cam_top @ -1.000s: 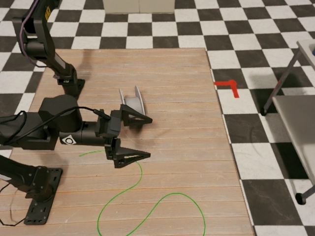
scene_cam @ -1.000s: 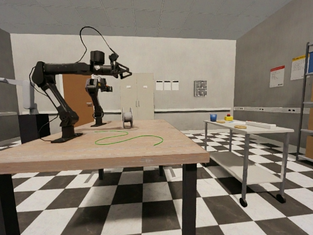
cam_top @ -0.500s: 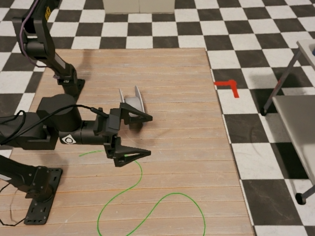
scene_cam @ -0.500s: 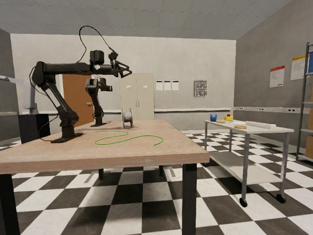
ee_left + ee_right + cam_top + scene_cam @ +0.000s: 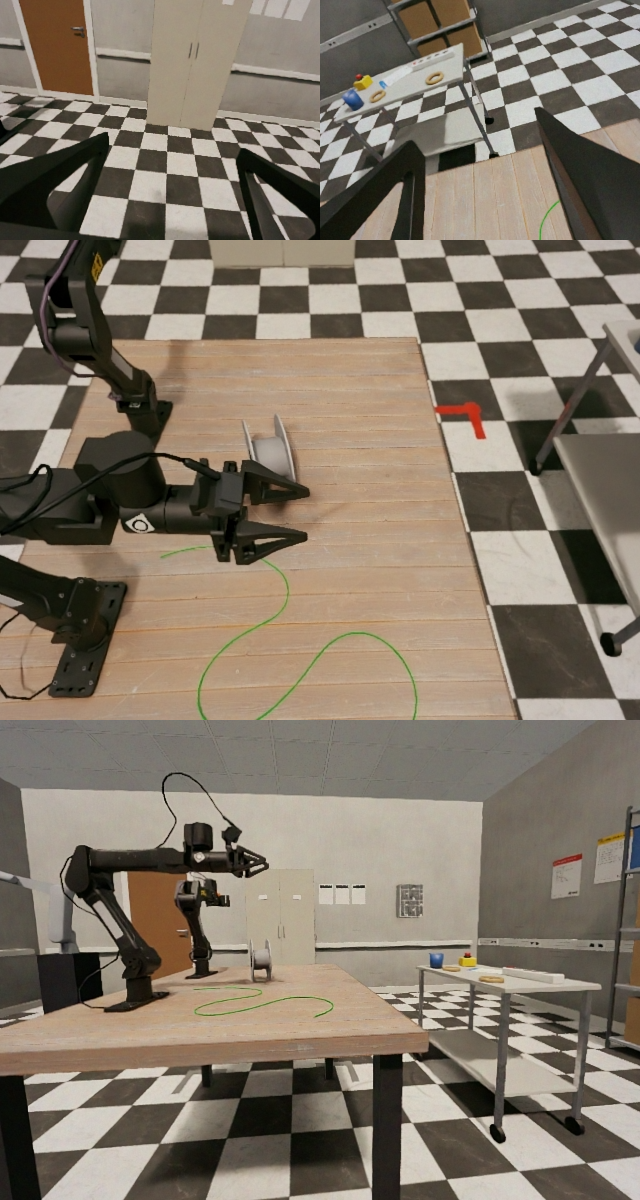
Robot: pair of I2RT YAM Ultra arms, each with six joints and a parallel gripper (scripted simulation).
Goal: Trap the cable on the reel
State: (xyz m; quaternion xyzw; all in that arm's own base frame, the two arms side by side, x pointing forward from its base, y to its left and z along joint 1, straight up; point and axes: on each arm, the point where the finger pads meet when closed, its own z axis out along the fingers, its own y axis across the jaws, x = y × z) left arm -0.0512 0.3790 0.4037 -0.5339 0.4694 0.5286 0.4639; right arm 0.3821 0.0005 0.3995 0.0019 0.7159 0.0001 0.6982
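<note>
The grey reel is 35 cm to the left of my right hand, 31 cm below it and 8 cm behind it.
</note>
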